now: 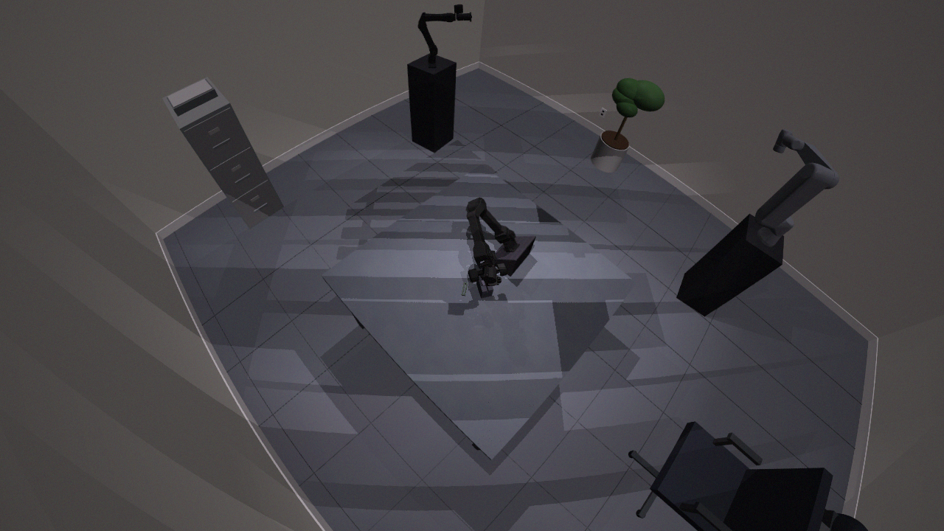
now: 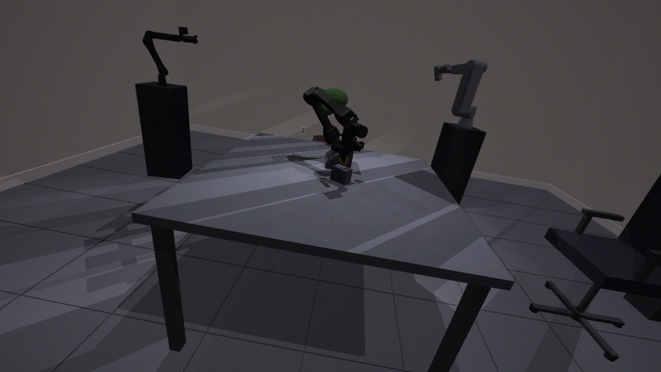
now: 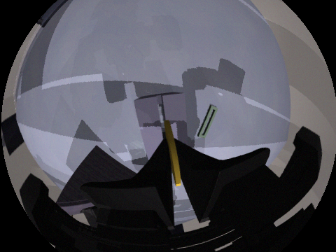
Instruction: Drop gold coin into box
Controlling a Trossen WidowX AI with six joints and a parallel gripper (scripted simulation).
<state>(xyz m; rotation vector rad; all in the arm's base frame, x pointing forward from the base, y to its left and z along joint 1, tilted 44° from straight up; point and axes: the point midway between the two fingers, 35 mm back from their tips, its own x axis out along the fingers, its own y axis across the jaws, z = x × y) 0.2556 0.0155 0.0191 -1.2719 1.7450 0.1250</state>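
The gold coin lies 2 cm above my gripper tip.
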